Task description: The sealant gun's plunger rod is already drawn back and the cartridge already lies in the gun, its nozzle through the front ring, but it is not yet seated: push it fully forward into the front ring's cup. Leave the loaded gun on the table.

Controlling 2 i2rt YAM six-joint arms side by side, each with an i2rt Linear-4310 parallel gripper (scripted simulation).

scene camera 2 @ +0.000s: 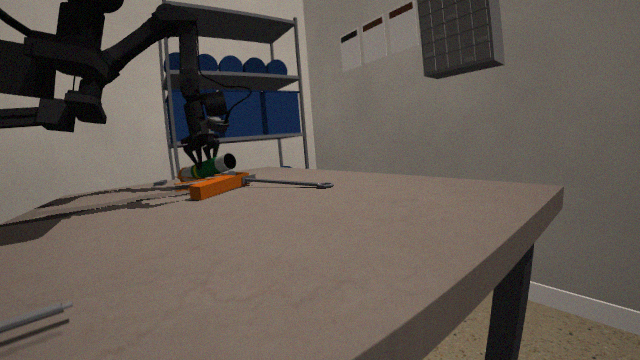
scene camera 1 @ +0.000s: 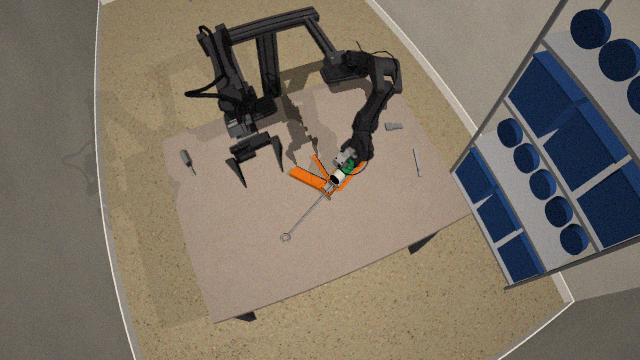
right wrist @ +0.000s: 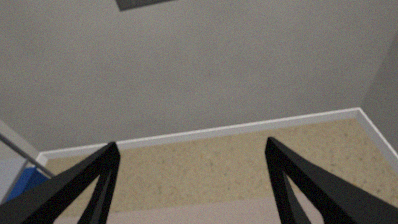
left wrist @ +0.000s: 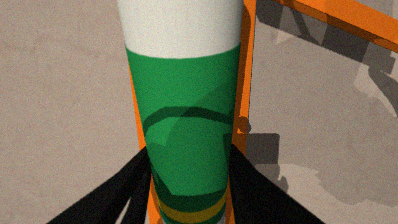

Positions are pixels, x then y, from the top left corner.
Labels:
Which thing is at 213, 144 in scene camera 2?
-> The left gripper.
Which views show the right gripper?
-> Scene camera 1 and the right wrist view only.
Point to an orange sealant gun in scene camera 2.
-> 213, 186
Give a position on an orange sealant gun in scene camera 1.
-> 297, 173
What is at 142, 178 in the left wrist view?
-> The left gripper.

